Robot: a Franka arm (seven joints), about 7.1 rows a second.
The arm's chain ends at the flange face. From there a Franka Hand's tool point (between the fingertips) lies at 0.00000 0.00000 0.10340 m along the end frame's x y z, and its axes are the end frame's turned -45 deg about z.
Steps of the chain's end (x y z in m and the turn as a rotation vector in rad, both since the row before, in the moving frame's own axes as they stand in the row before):
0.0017, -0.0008, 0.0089, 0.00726, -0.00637, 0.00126
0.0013, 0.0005, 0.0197, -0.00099, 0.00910, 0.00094
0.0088, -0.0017, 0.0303, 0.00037, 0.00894, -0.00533
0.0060, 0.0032, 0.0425, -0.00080, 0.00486, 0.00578
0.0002, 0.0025, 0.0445, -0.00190, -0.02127, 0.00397
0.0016, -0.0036, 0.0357, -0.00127, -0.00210, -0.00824
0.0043, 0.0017, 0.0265, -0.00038, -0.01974, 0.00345
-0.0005, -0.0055, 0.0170, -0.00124, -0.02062, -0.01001
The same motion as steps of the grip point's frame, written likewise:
0.0018, -0.0004, 0.0089, 0.00964, 0.00063, 0.00126
0.0012, 0.0020, 0.0197, -0.00713, 0.00573, 0.00094
0.0081, 0.0056, 0.0303, -0.00606, 0.00658, -0.00533
0.0023, 0.0069, 0.0425, -0.00400, 0.00287, 0.00578
-0.0033, 0.0005, 0.0445, 0.01370, -0.01638, 0.00397
0.0034, -0.0015, 0.0357, 0.00059, -0.00238, -0.00824
0.0004, 0.0028, 0.0265, 0.01369, -0.01423, 0.00345
0.0019, -0.0057, 0.0170, 0.01370, -0.01546, -0.01001

